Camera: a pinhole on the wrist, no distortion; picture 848 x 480 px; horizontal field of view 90.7 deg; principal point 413.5 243.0 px. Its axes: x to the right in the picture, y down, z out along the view. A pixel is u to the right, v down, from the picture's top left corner.
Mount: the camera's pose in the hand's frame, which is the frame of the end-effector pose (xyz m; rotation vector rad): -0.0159 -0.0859 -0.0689 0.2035 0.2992 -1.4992
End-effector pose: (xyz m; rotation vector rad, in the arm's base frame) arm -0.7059 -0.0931 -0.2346 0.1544 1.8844 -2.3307
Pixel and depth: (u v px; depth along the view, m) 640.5 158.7 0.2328
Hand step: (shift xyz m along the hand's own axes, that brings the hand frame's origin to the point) -0.0407 -0.2818 0.1137
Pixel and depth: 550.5 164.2 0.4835
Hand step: -0.0658 -0.3939 0.3430
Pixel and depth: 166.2 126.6 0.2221
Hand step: -0.0680 -0.0357 0.1863
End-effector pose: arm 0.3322 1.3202 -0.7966 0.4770 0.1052 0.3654
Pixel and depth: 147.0 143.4 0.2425
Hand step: -0.0636 -0.0200 0.2127
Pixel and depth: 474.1 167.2 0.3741
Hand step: -0.0550 -0.2594 0.2714
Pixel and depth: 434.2 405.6 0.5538
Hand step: 0.2380 -0.2723 0.4355
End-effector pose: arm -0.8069 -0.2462 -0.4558 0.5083 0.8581 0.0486
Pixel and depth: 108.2 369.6 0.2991
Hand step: 0.0850 0.0322 0.2790
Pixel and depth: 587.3 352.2 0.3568
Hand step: 0.1083 -0.3325 0.2169
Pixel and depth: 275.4 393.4 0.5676
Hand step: 0.2180 -0.0743 0.5175
